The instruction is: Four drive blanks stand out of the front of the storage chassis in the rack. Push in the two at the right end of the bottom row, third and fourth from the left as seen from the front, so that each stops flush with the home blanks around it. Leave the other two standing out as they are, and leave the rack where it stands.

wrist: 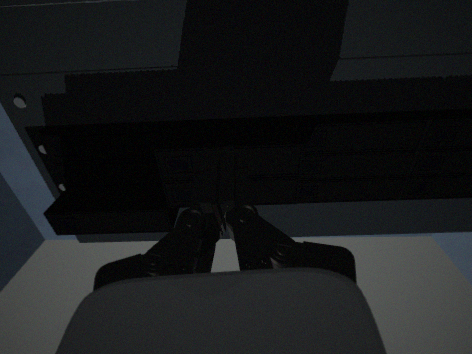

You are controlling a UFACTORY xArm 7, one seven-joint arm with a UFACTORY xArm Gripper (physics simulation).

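Frame: origin at the arm's base, x ahead, y left, z up, level; centimetres.
Where they show: gripper, fingertip midpoint: (224,164).
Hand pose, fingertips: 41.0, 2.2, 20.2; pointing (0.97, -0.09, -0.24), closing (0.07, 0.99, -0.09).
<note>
After its pixels a point has its place, as x, y, z.
My gripper (224,164) @(41.0, 2.2, 20.2) is shut and empty. Its dark fingers point away from the camera, at the front of the storage chassis (280,165) @(44.6, 5.9, 22.5). The chassis front is in deep shadow, with faint seams and small bluish patches on its blanks. The fingertips overlap this dark front, and whether they touch a blank cannot be told. A dark block-like shape (112,221) @(43.3, -8.6, 27.6) shows left of the fingers, its lower edge sticking out past the front beside it. Which blanks stand out, and how far, is too dark to tell.
The rack's grey panels (95,40) @(48.4, -8.0, 14.0) run across the top, crossed by a broad black shadow. Round pale screws (19,101) @(47.5, -16.0, 18.2) line the rack's left edge in the view. Blue wall shows beyond both sides. A pale surface (400,280) lies along the bottom, behind the gripper body.
</note>
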